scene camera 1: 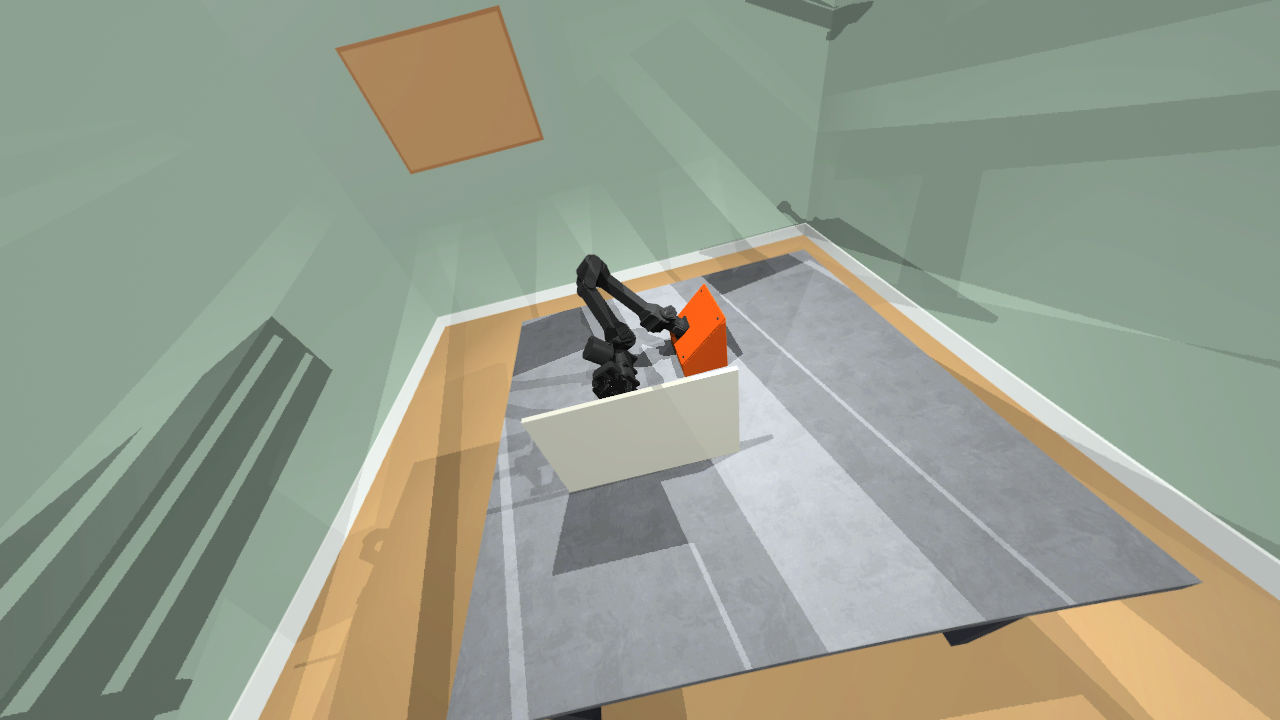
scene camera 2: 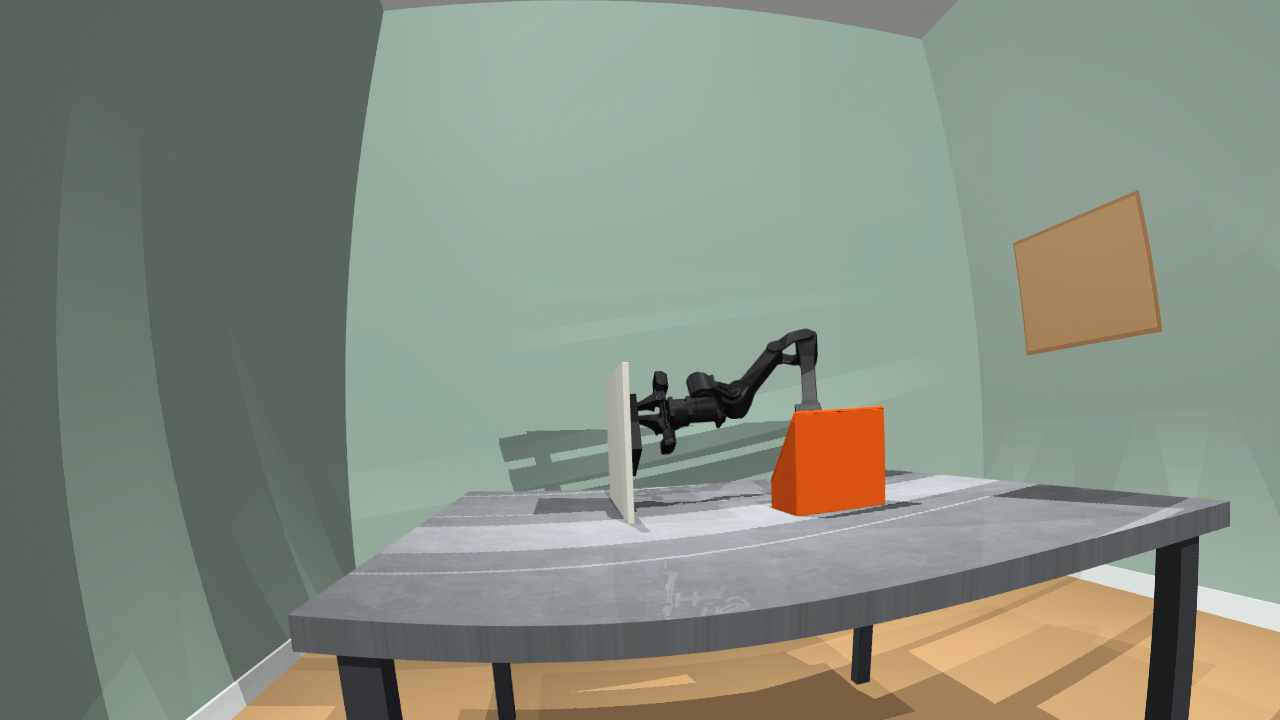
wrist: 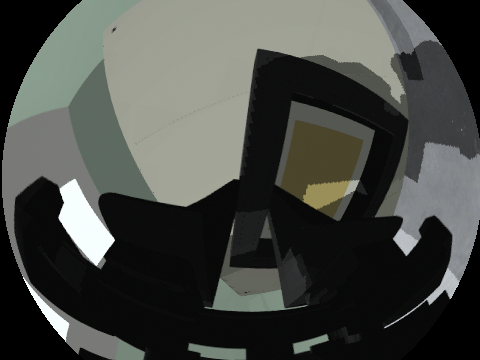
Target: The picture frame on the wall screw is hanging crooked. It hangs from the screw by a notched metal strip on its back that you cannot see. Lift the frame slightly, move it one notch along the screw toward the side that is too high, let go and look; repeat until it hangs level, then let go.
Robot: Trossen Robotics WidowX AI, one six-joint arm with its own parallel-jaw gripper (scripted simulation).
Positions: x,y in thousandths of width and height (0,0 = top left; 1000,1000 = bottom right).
Labels:
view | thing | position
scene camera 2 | my gripper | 489,576
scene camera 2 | cream wall panel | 482,534

